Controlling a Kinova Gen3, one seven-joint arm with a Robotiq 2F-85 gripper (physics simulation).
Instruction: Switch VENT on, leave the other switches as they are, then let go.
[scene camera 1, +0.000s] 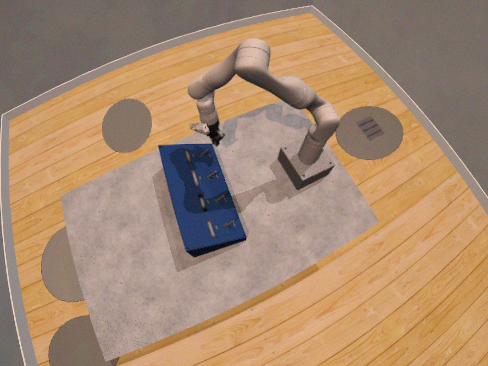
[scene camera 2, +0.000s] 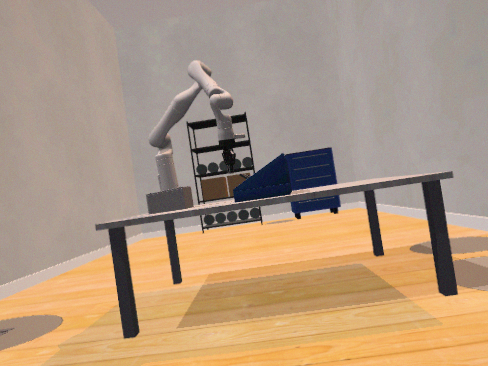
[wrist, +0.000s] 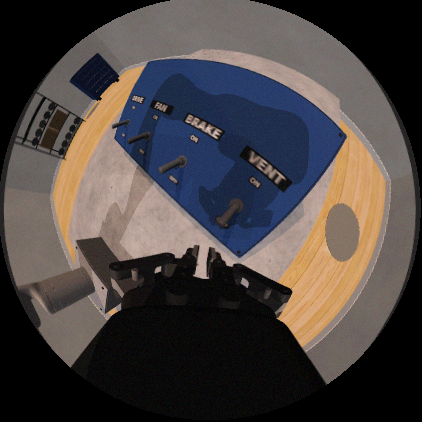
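Seen in the pictures: gripper, fingertip midpoint: (scene camera 1: 216, 144) (scene camera 2: 231, 173) (wrist: 202, 252); arm's base, origin of the base link: (scene camera 1: 307, 156) (scene camera 2: 170, 189) (wrist: 86, 279).
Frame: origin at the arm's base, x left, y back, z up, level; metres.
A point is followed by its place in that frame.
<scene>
The blue switch panel (scene camera 1: 180, 200) {x 0.072, y -0.610, z 0.057 m} (scene camera 2: 265, 182) {x -0.219, y -0.563, z -0.044 m} (wrist: 280, 120) {x -0.125, y -0.600, z 0.046 m} slopes up from its low edge. Its VENT lever (scene camera 1: 205, 154) {x -0.147, y -0.458, z 0.001 m} (wrist: 229, 213) {x -0.155, y -0.459, z 0.006 m} leans toward the low edge, away from the ON mark, and covers its lower label. The BRAKE lever (scene camera 1: 213, 175) {x -0.029, y -0.448, z 0.004 m} (wrist: 172, 165) {x -0.040, y -0.452, z 0.002 m}, FAN lever (scene camera 1: 220, 199) {x 0.092, y -0.448, z -0.001 m} (wrist: 139, 138) {x 0.080, y -0.446, z -0.003 m} and DRIVE lever (scene camera 1: 229, 224) {x 0.210, y -0.441, z 0.001 m} (wrist: 120, 124) {x 0.199, y -0.438, z -0.003 m} also point toward the low edge. My gripper (scene camera 1: 217, 143) {x -0.166, y -0.400, z 0.025 m} (scene camera 2: 230, 170) {x -0.166, y -0.400, z 0.025 m} (wrist: 202, 252) {x -0.166, y -0.400, z 0.025 m} is shut with a narrow gap between its fingertips and nothing in it. It is above the low edge, near the VENT end, apart from the lever.
The panel stands on a grey table (scene camera 1: 135, 300) {x 0.414, y -0.947, z -0.114 m} (scene camera 2: 400, 181) {x -0.248, y -1.105, z -0.123 m} (wrist: 165, 225) {x -0.062, y -0.327, z -0.113 m}. The arm's base (scene camera 1: 305, 167) {x 0.053, y -0.034, z 0.003 m} (scene camera 2: 169, 200) {x -0.096, y -0.032, z -0.058 m} (wrist: 95, 265) {x -0.002, y -0.094, z -0.015 m} is on the panel's low side. A shelf rack (scene camera 2: 190, 145) and a blue cabinet (scene camera 2: 312, 172) (wrist: 95, 76) stand beyond the table.
</scene>
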